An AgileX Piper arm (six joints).
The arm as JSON. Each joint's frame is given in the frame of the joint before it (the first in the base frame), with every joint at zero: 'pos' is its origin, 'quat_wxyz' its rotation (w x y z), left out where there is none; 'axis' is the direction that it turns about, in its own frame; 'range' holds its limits. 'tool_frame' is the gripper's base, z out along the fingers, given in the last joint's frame.
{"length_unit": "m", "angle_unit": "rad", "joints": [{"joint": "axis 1", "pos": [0.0, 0.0, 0.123], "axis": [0.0, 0.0, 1.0], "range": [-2.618, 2.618]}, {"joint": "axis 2", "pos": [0.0, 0.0, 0.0], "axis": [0.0, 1.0, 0.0], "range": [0.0, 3.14]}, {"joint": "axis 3", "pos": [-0.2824, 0.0, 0.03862], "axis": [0.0, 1.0, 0.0], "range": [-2.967, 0.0]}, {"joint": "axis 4", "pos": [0.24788, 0.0, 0.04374], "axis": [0.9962, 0.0, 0.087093], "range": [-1.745, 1.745]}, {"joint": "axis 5", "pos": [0.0, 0.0, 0.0], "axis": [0.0, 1.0, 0.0], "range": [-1.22, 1.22]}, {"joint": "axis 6", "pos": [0.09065, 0.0, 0.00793], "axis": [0.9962, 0.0, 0.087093], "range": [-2.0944, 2.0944]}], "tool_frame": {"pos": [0.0, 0.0, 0.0], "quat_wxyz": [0.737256, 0.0, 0.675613, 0.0]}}
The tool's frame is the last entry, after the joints.
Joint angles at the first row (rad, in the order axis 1, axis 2, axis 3, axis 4, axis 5, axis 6):
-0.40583, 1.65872, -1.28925, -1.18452, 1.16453, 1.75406
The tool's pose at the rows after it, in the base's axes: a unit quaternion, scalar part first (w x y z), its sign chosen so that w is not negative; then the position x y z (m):
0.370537 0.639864 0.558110 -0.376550 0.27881 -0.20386 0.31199
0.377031 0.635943 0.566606 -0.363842 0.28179 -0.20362 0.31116
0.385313 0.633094 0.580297 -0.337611 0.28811 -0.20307 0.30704
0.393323 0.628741 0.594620 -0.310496 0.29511 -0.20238 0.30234
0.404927 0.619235 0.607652 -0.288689 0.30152 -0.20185 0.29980
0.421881 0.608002 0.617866 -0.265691 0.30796 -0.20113 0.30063
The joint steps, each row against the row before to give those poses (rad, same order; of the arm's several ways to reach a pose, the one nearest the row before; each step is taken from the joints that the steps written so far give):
0.00001, -0.00001, 0.00000, -0.00177, -0.00739, 0.00000
-0.00001, 0.00000, 0.00001, 0.00706, -0.03351, -0.00388
0.00001, 0.00617, 0.00000, 0.02224, -0.05971, 0.00000
0.00001, 0.00846, -0.00003, 0.02209, -0.06314, -0.00161
-0.00001, 0.00585, 0.00004, 0.00584, -0.06090, -0.00224
-0.00001, 0.00197, -0.00496, 0.00002, -0.06339, -0.00003

